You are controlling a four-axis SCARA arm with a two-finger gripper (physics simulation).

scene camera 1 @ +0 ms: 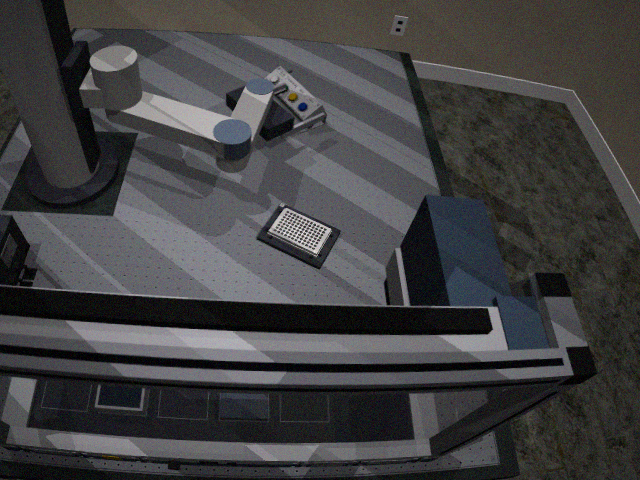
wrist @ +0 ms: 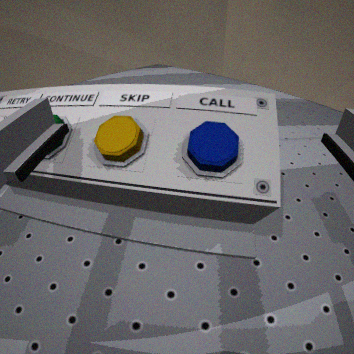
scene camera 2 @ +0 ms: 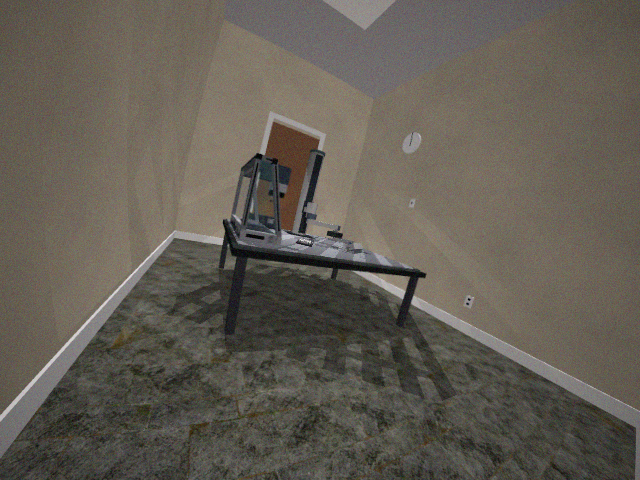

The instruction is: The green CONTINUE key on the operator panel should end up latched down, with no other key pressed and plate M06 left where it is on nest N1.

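Where they show: gripper, fingertip midpoint: (scene camera 1: 303, 100) (wrist: 194, 112) (scene camera 2: 351, 242); arm's base, link origin: (scene camera 1: 73, 172) (scene camera 2: 298, 235).
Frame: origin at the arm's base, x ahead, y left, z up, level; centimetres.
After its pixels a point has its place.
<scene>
The operator panel (scene camera 1: 287, 78) @(x 56.5, y 35.0, z 8.9 cm) (wrist: 167, 122) @(x 60.9, y 26.0, z 8.2 cm) lies at the table's back. Its green CONTINUE key (wrist: 58, 120) @(x 56.4, y 30.9, z 8.5 cm) is mostly hidden behind the left finger in the wrist view; whether it is latched cannot be told. The yellow SKIP key (scene camera 1: 293, 96) @(x 58.4, y 26.9, z 8.3 cm) (wrist: 119, 137) @(x 58.1, y 26.7, z 8.1 cm) and blue CALL key (scene camera 1: 302, 106) @(x 61.0, y 22.7, z 8.2 cm) (wrist: 214, 145) @(x 60.8, y 22.7, z 8.1 cm) stand proud of the panel. My gripper (scene camera 1: 296, 105) @(x 61.2, y 24.3, z 9.2 cm) (wrist: 194, 112) @(x 61.2, y 24.3, z 9.2 cm) is open and empty over the panel, its fingers spread wide around SKIP and CALL. A white well plate (scene camera 1: 299, 230) @(x 60.1, y -18.2, z 3.8 cm) (scene camera 2: 305, 241) @(x 66.0, y -20.3, z 4.0 cm) sits on a dark nest (scene camera 1: 321, 259) @(x 65.2, y -25.1, z 2.5 cm); no label is readable.
A blue-and-dark box-shaped device (scene camera 1: 465, 248) @(x 73.3, y -54.3, z 50.1 cm) stands at the table's right. A framed enclosure (scene camera 1: 258, 335) @(x 50.1, y -65.8, z 50.9 cm) (scene camera 2: 277, 206) @(x 85.1, y -52.2, z 24.5 cm) spans the front. The arm's column (scene camera 1: 56, 103) @(x 4.9, y -5.7, z 27.7 cm) (scene camera 2: 310, 186) @(x 7.7, y -2.3, z 51.9 cm) rises at the left in scene camera 1. A dark device (scene camera 1: 11, 248) @(x -3.4, y -30.6, z 8.3 cm) stands at the left edge.
</scene>
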